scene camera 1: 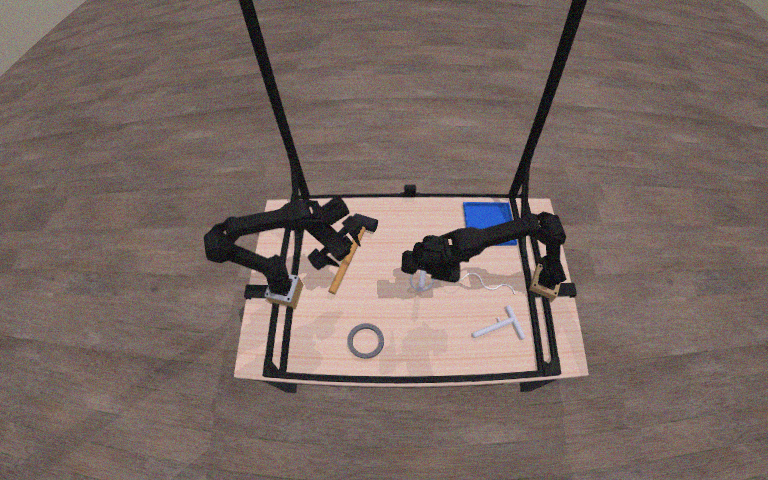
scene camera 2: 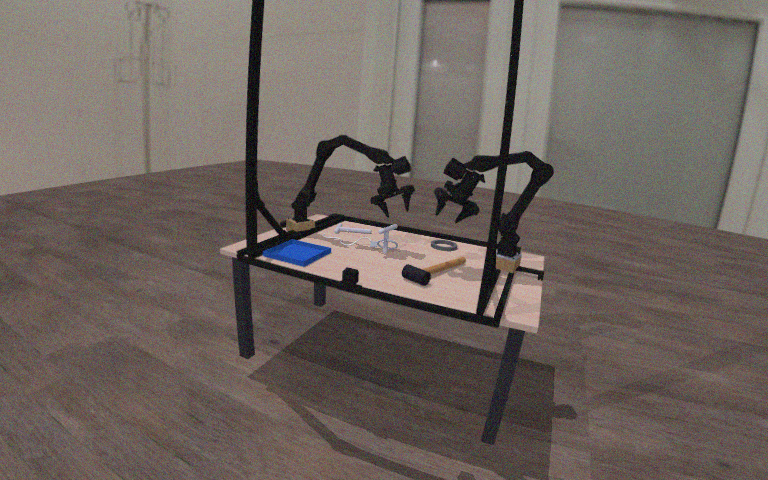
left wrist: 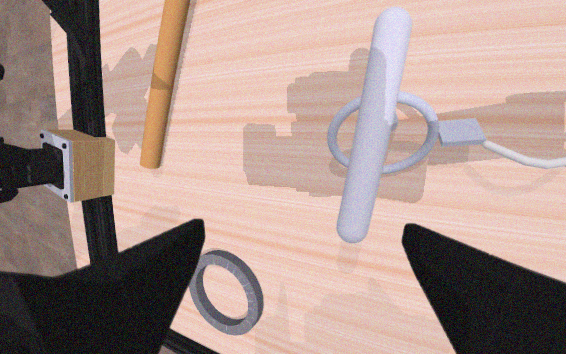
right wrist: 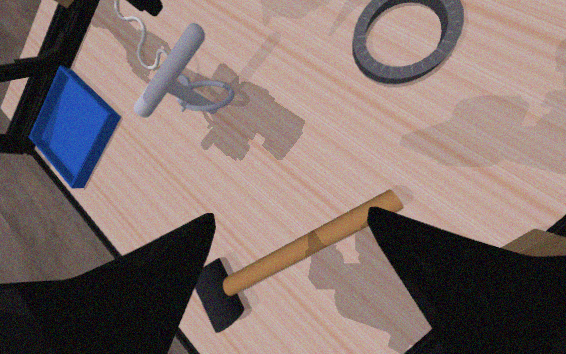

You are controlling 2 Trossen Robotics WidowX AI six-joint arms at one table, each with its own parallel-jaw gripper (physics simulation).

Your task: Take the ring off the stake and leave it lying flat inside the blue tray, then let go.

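Pixels of known places: left gripper, between the fingertips: (scene camera 1: 418, 274) (scene camera 2: 397, 214) (left wrist: 304, 231) (right wrist: 151, 10); right gripper, between the fingertips: (scene camera 1: 349, 255) (scene camera 2: 445, 219) (left wrist: 18, 121) (right wrist: 292, 217); left arm's base, origin of its link: (scene camera 1: 547, 279) (scene camera 2: 300, 220); right arm's base, origin of its link: (scene camera 1: 281, 286) (scene camera 2: 506, 253) (left wrist: 54, 165).
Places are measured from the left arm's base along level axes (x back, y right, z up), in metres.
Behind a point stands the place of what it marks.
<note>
A pale ring (scene camera 1: 412, 284) @(z -0.028, x -0.444, y -0.202 m) (left wrist: 333, 134) @(z -0.009, x -0.455, y -0.184 m) (right wrist: 231, 95) @(z -0.032, x -0.443, y -0.207 m) lies around the foot of the upright T-topped white stake (scene camera 2: 387, 229) @(z 0.046, x -0.437, y -0.149 m) (left wrist: 367, 165) @(z 0.052, x -0.415, y -0.184 m) (right wrist: 170, 70) @(z 0.049, x -0.427, y -0.177 m). The ring's flat tag (left wrist: 461, 132) @(z -0.030, x -0.370, y -0.140 m) joins a white cord (scene camera 1: 474, 277) @(z -0.049, x -0.249, y -0.065 m) (left wrist: 530, 162) @(z -0.014, x -0.326, y -0.140 m). The blue tray (scene camera 1: 489, 215) @(z -0.051, x -0.286, y 0.210 m) (scene camera 2: 297, 251) @(z -0.051, x -0.257, y 0.162 m) (right wrist: 75, 130) @(z -0.051, x -0.279, y 0.172 m) stands at the far right in scene camera 1 and holds nothing. My left gripper (scene camera 2: 397, 213) @(z 0.098, x -0.421, y -0.216 m) (left wrist: 304, 231) @(z 0.098, x -0.421, y -0.216 m) is open and empty, above the stake. My right gripper (scene camera 2: 447, 217) @(z 0.126, x -0.640, y -0.261 m) (right wrist: 292, 217) @(z 0.126, x -0.640, y -0.261 m) is open and empty, above the mallet's area. In scene camera 1 the left arm hides part of the stake and tray.
A black-headed mallet (scene camera 1: 339, 275) @(z -0.027, x -0.690, y -0.281 m) (scene camera 2: 416, 273) @(z -0.017, x -0.731, y -0.023 m) (left wrist: 165, 85) @(z -0.033, x -0.685, y -0.225 m) (right wrist: 300, 247) @(z -0.024, x -0.695, y -0.205 m) lies under the right gripper. A thick dark grey ring (scene camera 1: 349, 340) @(z -0.042, x -0.549, y -0.472 m) (left wrist: 256, 295) @(z -0.043, x -0.457, y -0.406 m) lies near the front in scene camera 1. A second white T-shaped piece (scene camera 1: 512, 322) @(z -0.042, x -0.070, y -0.187 m) (scene camera 2: 355, 230) @(z -0.045, x -0.136, y -0.225 m) lies near the front right there.
</note>
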